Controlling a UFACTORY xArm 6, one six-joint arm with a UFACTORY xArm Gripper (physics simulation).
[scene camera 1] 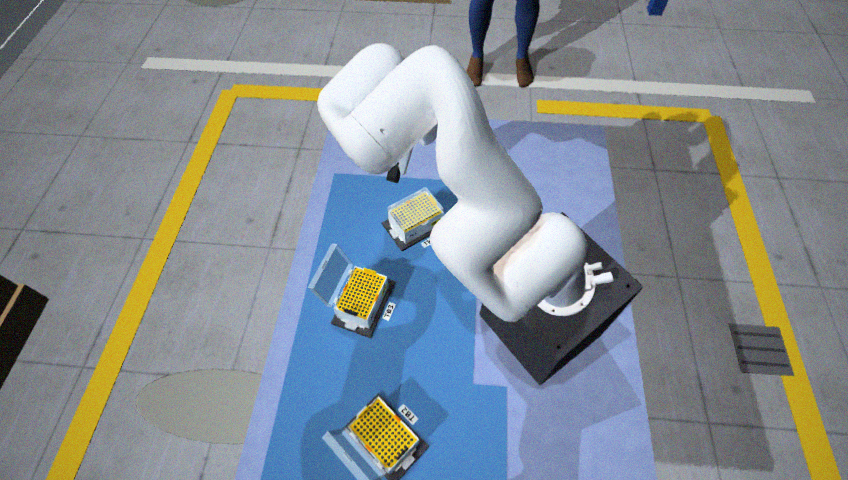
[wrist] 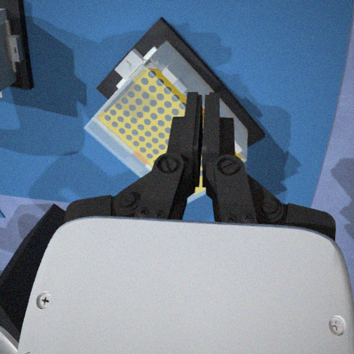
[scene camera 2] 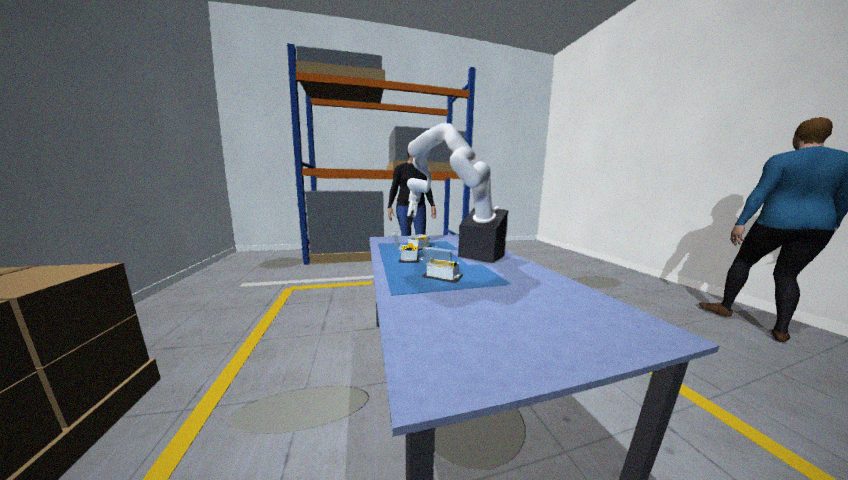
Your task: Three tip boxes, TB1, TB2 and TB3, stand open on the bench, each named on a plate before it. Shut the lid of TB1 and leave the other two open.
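Places are measured from the arm's base along level axes (x right, y ahead, z up), in millimetres.
Pixels of known places: gripper, between the fingertips: (scene camera 1: 392,179) (scene camera 2: 408,227); arm's base, origin of its link: (scene camera 2: 484,217).
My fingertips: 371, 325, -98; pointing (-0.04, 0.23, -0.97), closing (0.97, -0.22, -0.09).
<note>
Ahead of a thing's pixels: the offset from my fingertips to its top centre, as dx, dy, dz. "pt": to the spot under its first point. Level surfaces: height alone.
TB1 @[-65, -59, -52] (scene camera 1: 415,215) (scene camera 2: 420,240) (wrist: 142,112) is a tip box with yellow tips; its clear lid lies down over the tips. I cannot tell whether it is fully latched. Its plate is partly hidden by the arm in scene camera 1. TB3 (scene camera 1: 361,292) (scene camera 2: 408,253) (wrist: 6,55) stands with its clear lid @[pt -246, +155, -34] (scene camera 1: 331,276) raised; part of it shows at the wrist view's left edge. TB2 (scene camera 1: 383,434) (scene camera 2: 442,270) stands nearest scene camera 2, lid @[-635, +99, +24] (scene camera 1: 346,455) (scene camera 2: 438,255) raised. My gripper (scene camera 1: 393,173) (scene camera 2: 411,214) (wrist: 203,113) is shut and empty, above the far side of TB1.
The boxes stand on a blue mat @[dz -129] (scene camera 1: 440,356) (scene camera 2: 410,286) on the bench @[dz -132] (scene camera 1: 615,440) (scene camera 2: 523,350). The robot's dark base block (scene camera 1: 523,350) (scene camera 2: 482,240) stands beside the mat. One person (scene camera 2: 408,184) stands behind the bench, another (scene camera 2: 791,196) at the right.
</note>
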